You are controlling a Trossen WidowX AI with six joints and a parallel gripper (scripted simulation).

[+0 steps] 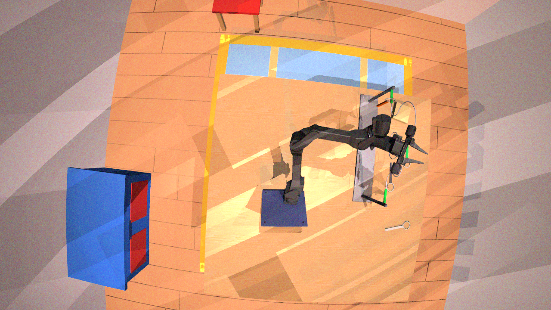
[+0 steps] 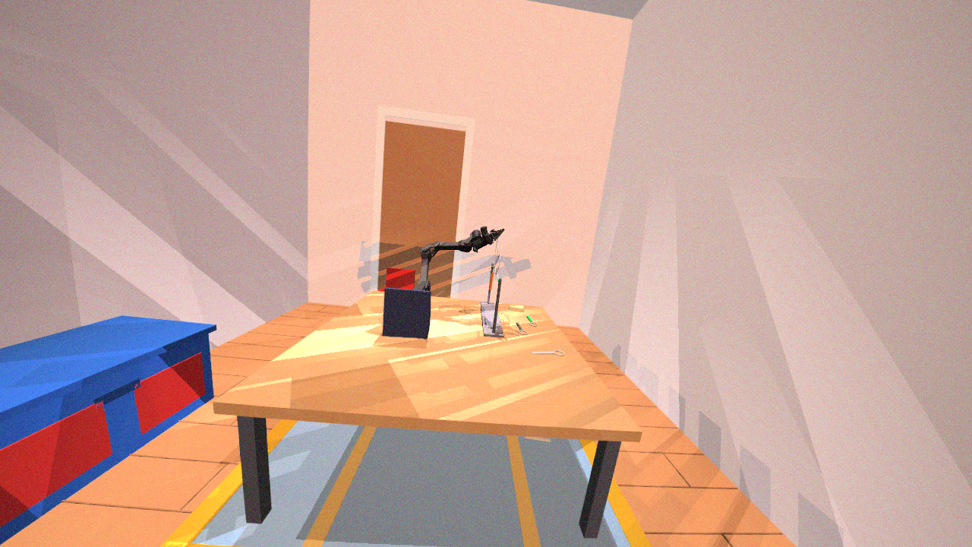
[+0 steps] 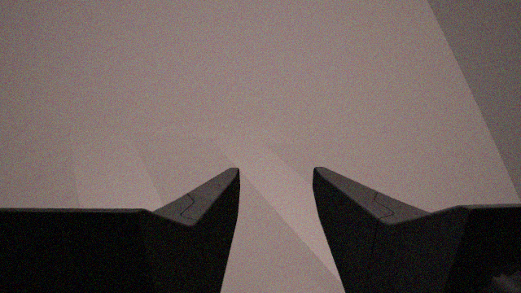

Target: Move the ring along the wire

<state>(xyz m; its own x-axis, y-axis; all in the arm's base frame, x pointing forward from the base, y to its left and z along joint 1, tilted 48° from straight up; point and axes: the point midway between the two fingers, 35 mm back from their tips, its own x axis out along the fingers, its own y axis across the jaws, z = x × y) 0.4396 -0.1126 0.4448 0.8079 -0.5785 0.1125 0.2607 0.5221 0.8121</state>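
Right now the orange-handled ring is 1 cm behind my gripper tip, 28 cm to the left of it and 33 cm below it. The rest, counted from my gripper tip: tan block 20 cm ahead, 29 cm to the left, 55 cm below; dark-handled ring 16 cm ahead, 11 cm to the right, 56 cm below; green-handled ring 26 cm ahead, 4 cm to the left, 56 cm below.
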